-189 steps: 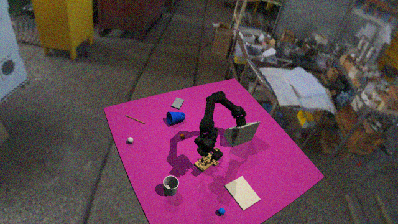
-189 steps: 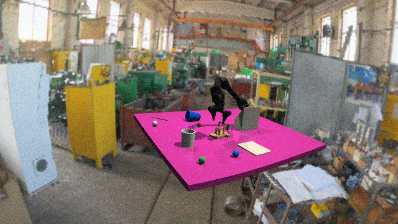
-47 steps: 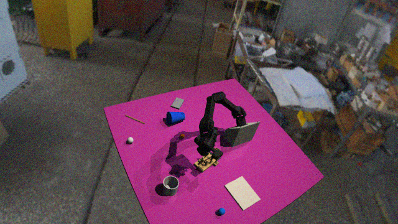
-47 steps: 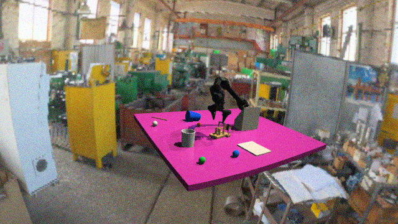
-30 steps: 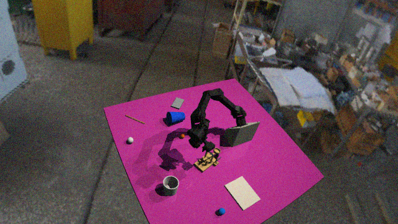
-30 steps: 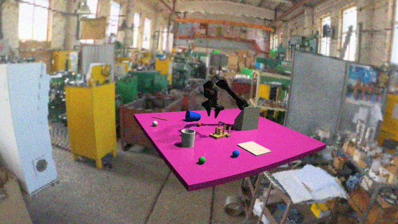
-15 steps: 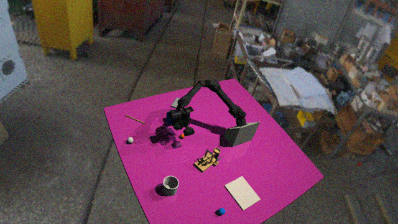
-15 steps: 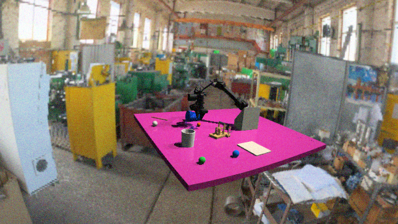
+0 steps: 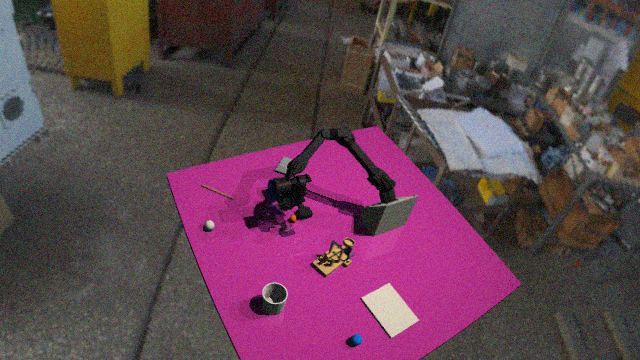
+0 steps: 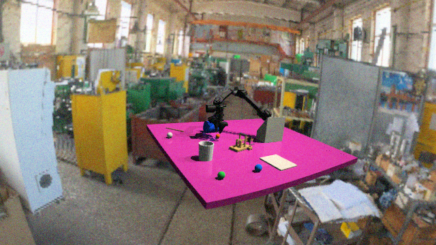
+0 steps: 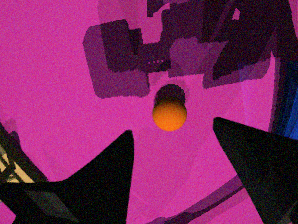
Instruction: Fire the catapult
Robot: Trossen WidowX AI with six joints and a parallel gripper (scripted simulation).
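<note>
The orange ball is 3 cm below my gripper tip. Round my gripper tip: wooden catapult: 26 cm to the left, 8 cm behind, 1 cm above; grey tile: 33 cm to the right, 13 cm behind, 4 cm below; white ball: 36 cm ahead, 10 cm to the right, 2 cm below.
</note>
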